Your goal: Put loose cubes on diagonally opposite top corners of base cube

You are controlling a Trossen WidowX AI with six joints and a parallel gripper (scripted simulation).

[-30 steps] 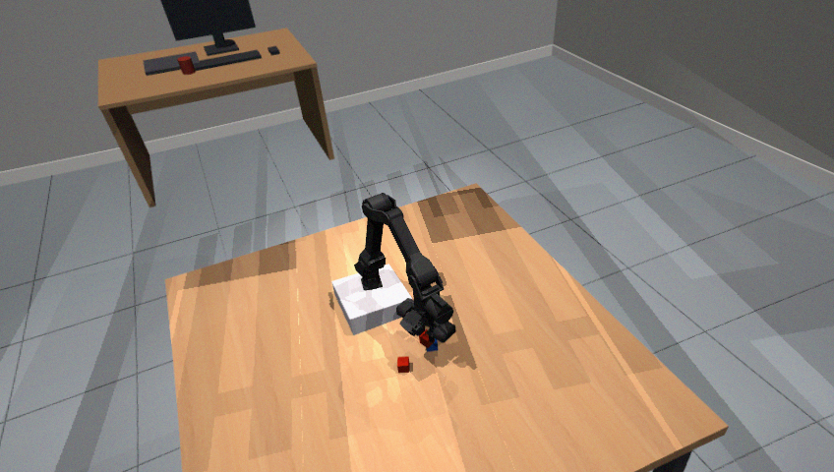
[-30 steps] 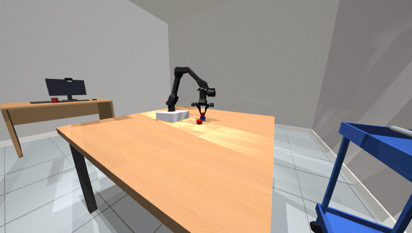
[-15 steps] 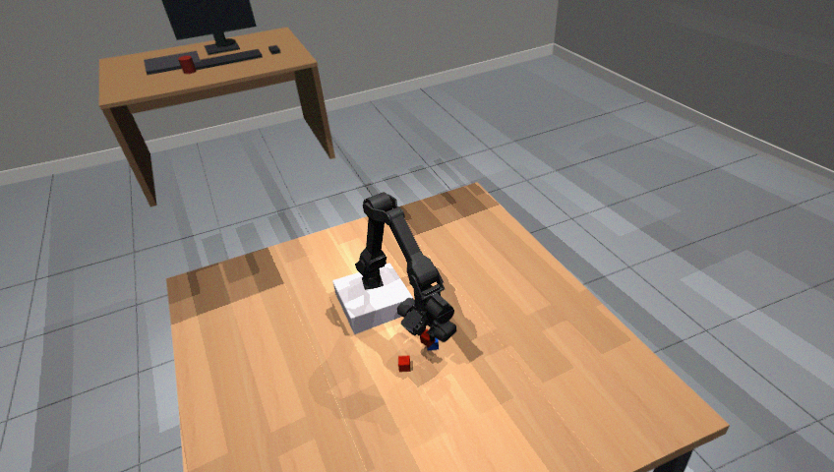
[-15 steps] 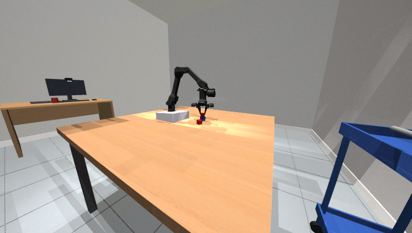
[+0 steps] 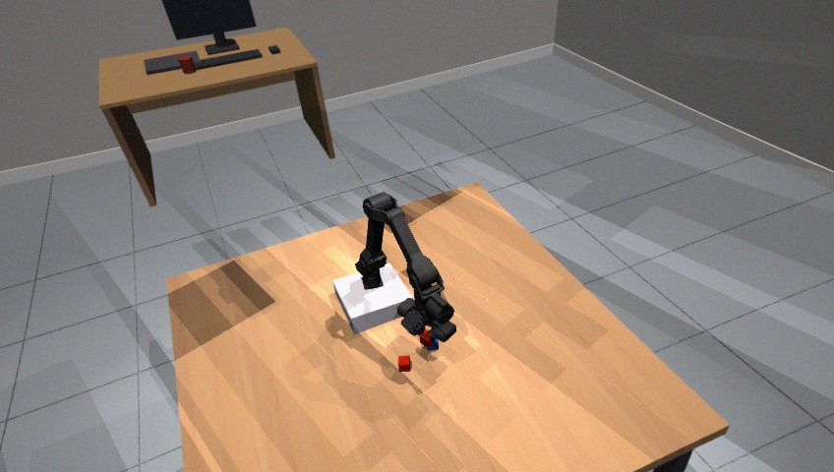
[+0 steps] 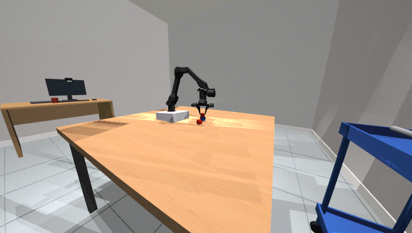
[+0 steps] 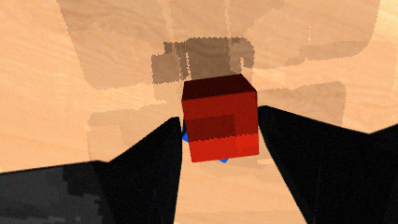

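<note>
My gripper tip is 40 mm above the blue base cube, 20 mm to the right of it and 10 mm past it. Round my gripper tip: red cube 90 mm to the right, 40 mm below, 40 mm ahead.
</note>
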